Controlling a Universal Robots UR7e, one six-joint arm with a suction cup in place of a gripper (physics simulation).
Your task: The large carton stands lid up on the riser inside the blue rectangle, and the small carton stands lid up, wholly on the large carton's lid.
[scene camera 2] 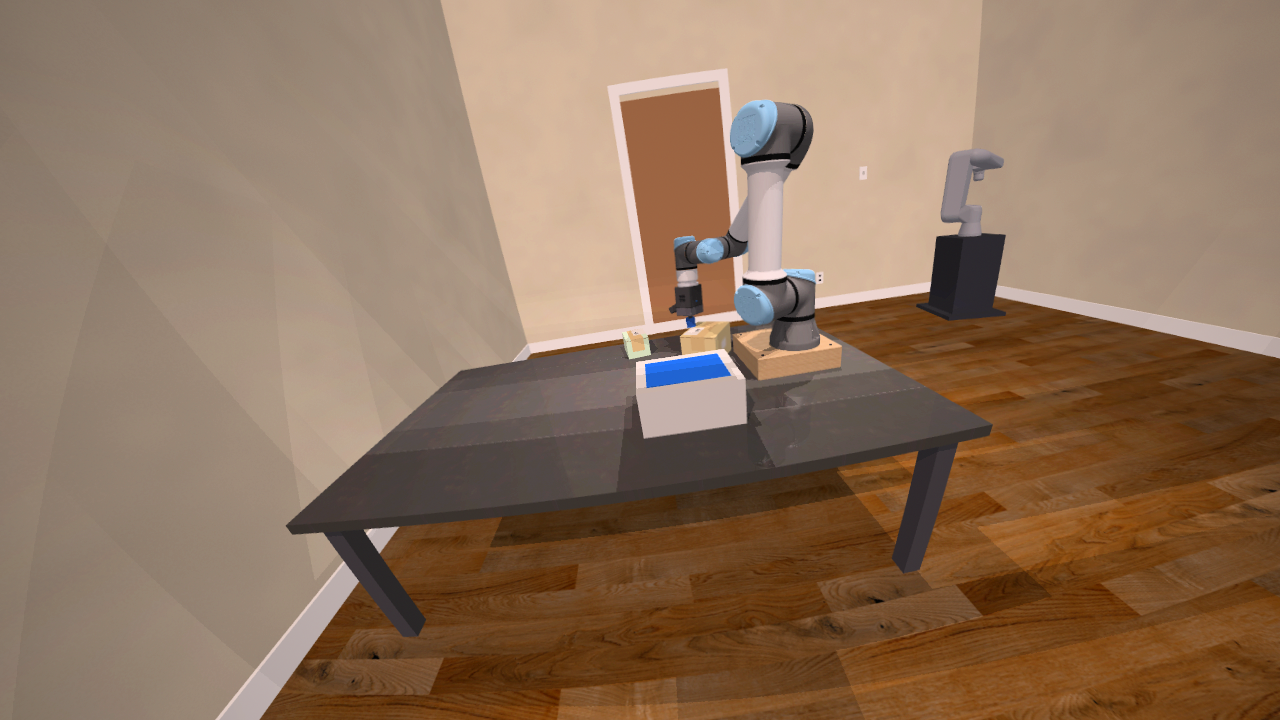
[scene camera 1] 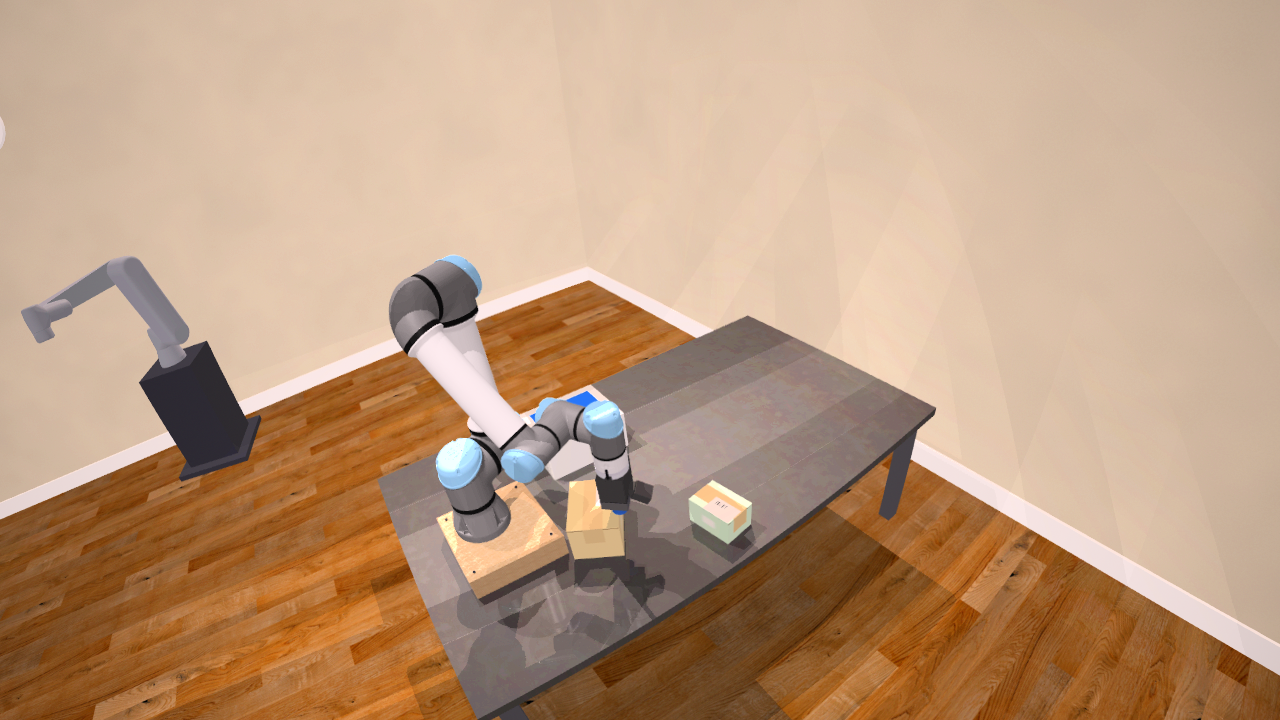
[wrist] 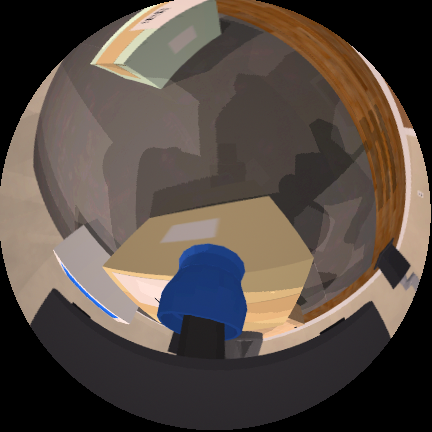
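Observation:
The large tan carton (scene camera 1: pixel 593 530) (scene camera 2: pixel 705 337) (wrist: pixel 245 238) stands on the table beside the arm's base. The small pale-green carton (scene camera 1: pixel 720 510) (scene camera 2: pixel 636 343) (wrist: pixel 160 48) stands on the table a little to its right, apart from it. The white riser (scene camera 2: pixel 693 407) (scene camera 1: pixel 573 460) (wrist: pixel 90 266), with the blue rectangle (scene camera 2: pixel 687 369) (scene camera 1: pixel 586 396) on top, is bare and sits farther along the table, partly hidden by the arm in scene camera 1. My suction cup (scene camera 1: pixel 617 509) (scene camera 2: pixel 689 319) (wrist: pixel 209 259) points down close over the large carton's edge and holds nothing.
The dark grey table (scene camera 1: pixel 760 403) (scene camera 2: pixel 536 447) carries the arm's wooden base block (scene camera 1: pixel 515 559) (scene camera 2: pixel 792 360). A second grey arm on a black pedestal (scene camera 1: pixel 196 412) (scene camera 2: pixel 965 273) stands on the floor away from the table. A brown door (scene camera 2: pixel 680 179) is behind.

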